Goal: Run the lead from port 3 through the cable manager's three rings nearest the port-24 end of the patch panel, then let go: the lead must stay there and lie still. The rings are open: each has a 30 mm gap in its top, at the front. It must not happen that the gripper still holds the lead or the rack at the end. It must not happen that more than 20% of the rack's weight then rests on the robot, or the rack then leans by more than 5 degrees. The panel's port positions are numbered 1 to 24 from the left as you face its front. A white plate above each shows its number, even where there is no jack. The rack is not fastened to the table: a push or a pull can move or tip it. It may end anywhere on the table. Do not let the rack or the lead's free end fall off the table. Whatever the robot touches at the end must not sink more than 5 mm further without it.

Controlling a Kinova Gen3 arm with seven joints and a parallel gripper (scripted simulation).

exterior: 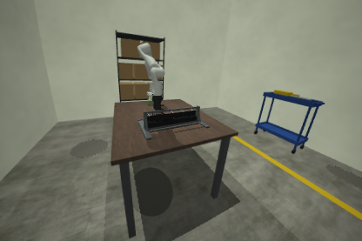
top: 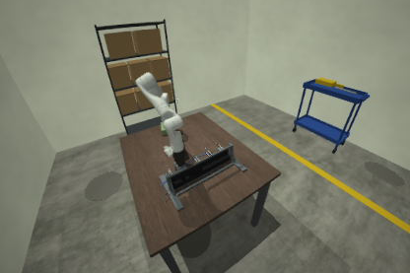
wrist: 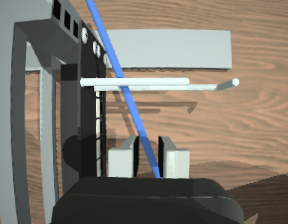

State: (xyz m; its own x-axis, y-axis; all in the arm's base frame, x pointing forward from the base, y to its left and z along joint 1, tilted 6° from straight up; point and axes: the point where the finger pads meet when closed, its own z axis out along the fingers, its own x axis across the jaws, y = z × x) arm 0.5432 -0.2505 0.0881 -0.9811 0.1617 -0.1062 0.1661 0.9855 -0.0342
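Right now the patch-panel rack is 80 mm ahead of my hand, 140 mm to the left of it and 20 mm below it.
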